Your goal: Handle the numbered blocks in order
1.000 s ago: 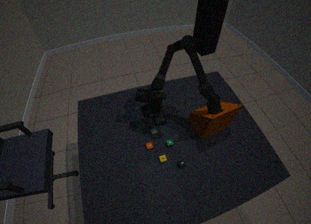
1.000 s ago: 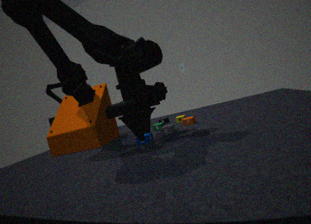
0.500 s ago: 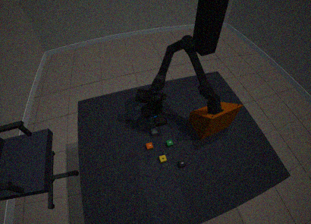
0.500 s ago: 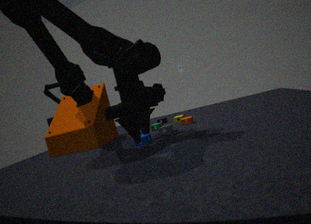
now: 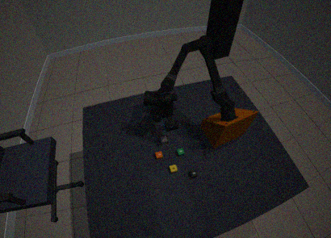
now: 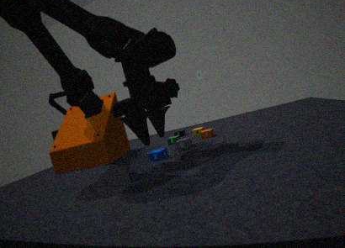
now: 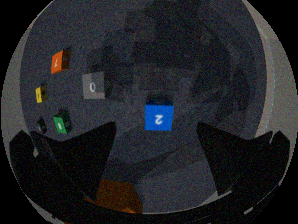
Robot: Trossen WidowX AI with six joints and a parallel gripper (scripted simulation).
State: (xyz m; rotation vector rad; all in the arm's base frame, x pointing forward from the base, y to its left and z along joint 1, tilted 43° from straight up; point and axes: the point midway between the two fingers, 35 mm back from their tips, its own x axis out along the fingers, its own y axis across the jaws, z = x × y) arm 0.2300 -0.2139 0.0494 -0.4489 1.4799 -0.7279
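My gripper tip is 30 mm above the blue block. Also, from my gripper tip: orange block: 140 mm to the left, 110 mm ahead, 30 mm below; then green block: 170 mm to the left, 30 mm below, 10 mm ahead; then grey block: 70 mm to the left, 50 mm ahead, 30 mm below.
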